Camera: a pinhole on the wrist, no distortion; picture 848 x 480 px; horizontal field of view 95.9 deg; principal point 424.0 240.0 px. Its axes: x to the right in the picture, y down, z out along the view. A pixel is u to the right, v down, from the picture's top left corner.
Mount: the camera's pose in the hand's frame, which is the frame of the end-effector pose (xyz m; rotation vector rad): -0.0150 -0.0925 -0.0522 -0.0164 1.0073 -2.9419
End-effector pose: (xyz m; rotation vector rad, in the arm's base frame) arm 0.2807 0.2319 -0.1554 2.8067 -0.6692 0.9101
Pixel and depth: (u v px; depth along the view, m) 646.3 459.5 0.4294
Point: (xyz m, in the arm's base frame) 0.4209 0.7928 -0.3968
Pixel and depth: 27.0 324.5 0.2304
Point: 0.6172 0.3602 -0.0951
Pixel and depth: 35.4 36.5 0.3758
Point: 0.8095 0.1418 -0.2356
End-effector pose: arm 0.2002 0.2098 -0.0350 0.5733 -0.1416 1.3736
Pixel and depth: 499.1 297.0 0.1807
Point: 0.4219 0.1160 -0.0591
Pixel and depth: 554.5 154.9 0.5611
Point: 0.5931 -0.2104 0.1780
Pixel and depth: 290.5 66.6 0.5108
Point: 0.5553 0.1110 0.3922
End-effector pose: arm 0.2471 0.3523 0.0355 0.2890 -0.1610 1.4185
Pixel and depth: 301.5 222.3 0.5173
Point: 0.6737 0.3478 0.3957
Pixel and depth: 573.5 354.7 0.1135
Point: 0.4277 0.2705 0.0162
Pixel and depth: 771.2 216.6 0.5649
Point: 0.6186 -0.3128 0.2428
